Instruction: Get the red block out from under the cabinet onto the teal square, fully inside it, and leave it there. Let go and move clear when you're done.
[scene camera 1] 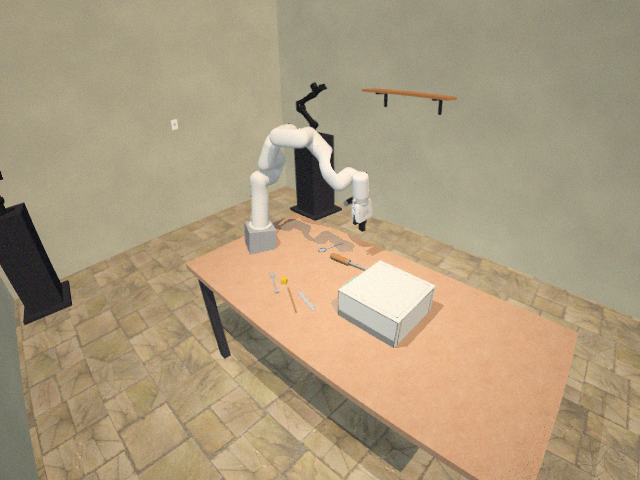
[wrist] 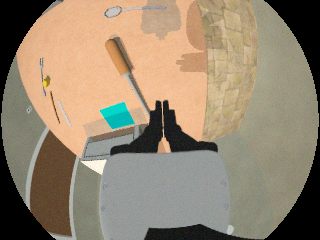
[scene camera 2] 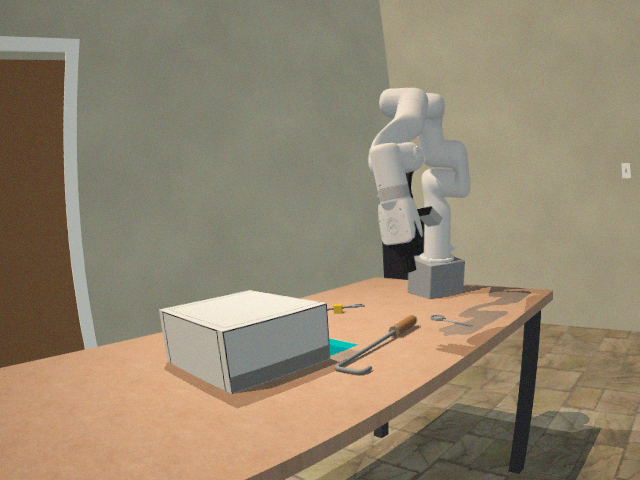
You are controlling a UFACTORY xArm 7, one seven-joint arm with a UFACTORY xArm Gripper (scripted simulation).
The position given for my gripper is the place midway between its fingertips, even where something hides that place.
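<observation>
In the wrist view I can see my gripper (wrist: 162,108). Scene camera 2 gives me a long tool (scene camera 2: 405,324).
</observation>
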